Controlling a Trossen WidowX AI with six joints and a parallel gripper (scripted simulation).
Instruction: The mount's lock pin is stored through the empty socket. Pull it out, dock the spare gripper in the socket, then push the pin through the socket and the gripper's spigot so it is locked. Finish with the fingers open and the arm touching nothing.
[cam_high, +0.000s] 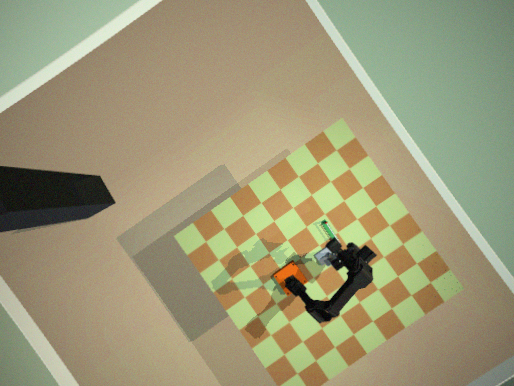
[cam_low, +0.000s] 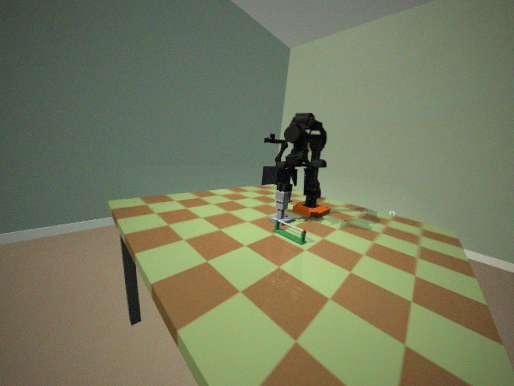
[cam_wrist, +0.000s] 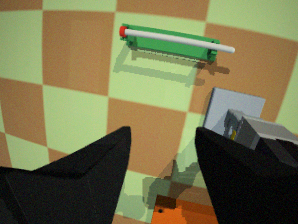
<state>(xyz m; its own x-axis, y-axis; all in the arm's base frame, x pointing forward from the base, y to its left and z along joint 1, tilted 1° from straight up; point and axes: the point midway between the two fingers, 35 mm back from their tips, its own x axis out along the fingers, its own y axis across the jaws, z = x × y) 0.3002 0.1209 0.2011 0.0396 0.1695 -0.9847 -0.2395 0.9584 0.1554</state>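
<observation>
My gripper tip is now 6 cm short of the green rest, 3 cm to the right of it and 17 cm above it. Round my gripper tip: mount 3 cm behind, 10 cm to the right, 14 cm below; then spare gripper 2 cm behind, 10 cm to the right, 6 cm below.
</observation>
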